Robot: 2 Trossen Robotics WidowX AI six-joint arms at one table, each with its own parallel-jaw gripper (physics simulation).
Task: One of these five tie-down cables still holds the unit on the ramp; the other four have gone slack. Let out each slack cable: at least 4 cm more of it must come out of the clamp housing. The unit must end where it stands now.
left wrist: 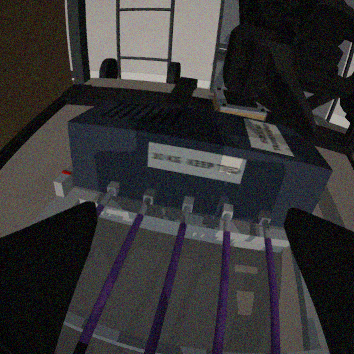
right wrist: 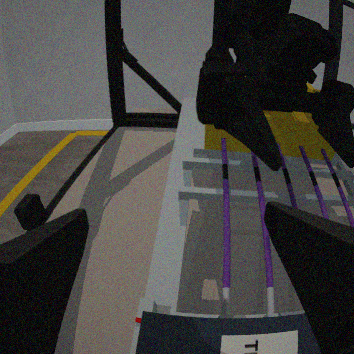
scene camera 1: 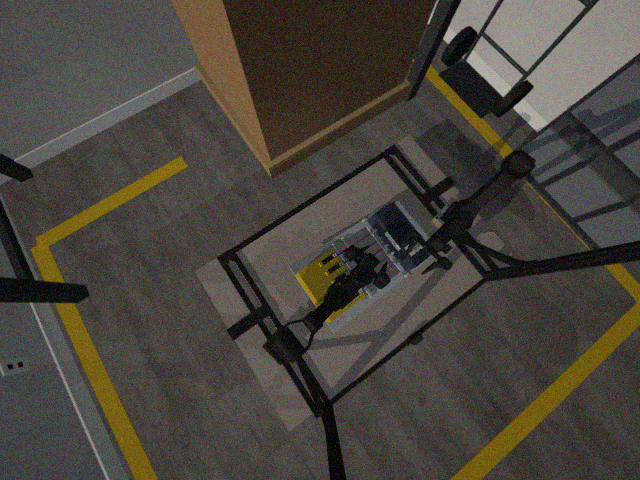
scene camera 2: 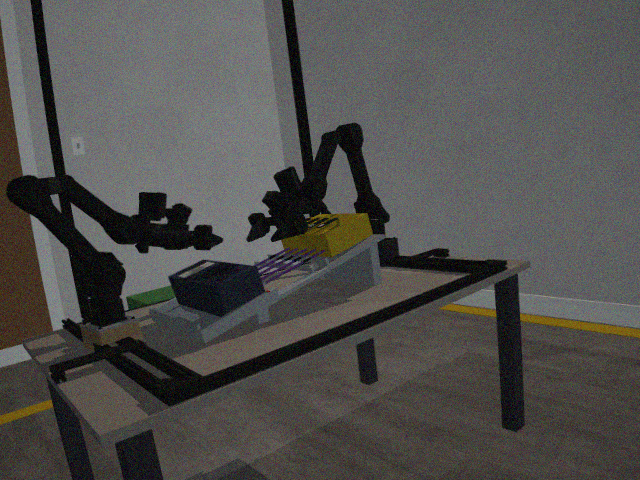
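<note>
The dark blue unit (scene camera 1: 392,219) (scene camera 2: 217,286) (left wrist: 112,145) (right wrist: 180,332) sits on the lower part of the grey ramp (scene camera 2: 330,271) (right wrist: 162,260). Five purple cables (scene camera 2: 283,262) (left wrist: 225,285) (right wrist: 226,225) run from its face to the yellow clamp housing (scene camera 1: 314,279) (scene camera 2: 348,238) (right wrist: 302,137). Black bands show on the cables near the housing in the right wrist view. Which cable is taut I cannot tell. My left gripper (scene camera 1: 375,257) (scene camera 2: 263,238) (left wrist: 195,216) (right wrist: 321,166) is open and empty above the cables, beside the housing. My right gripper (scene camera 2: 220,239) (right wrist: 177,216) is open and empty above the unit.
A green object (scene camera 2: 149,298) lies behind the unit's low end. A small red mark (left wrist: 66,172) (right wrist: 138,320) shows on the ramp's edge beside the unit. Black rails (scene camera 2: 330,342) edge the table. The two grippers face each other with a gap between them.
</note>
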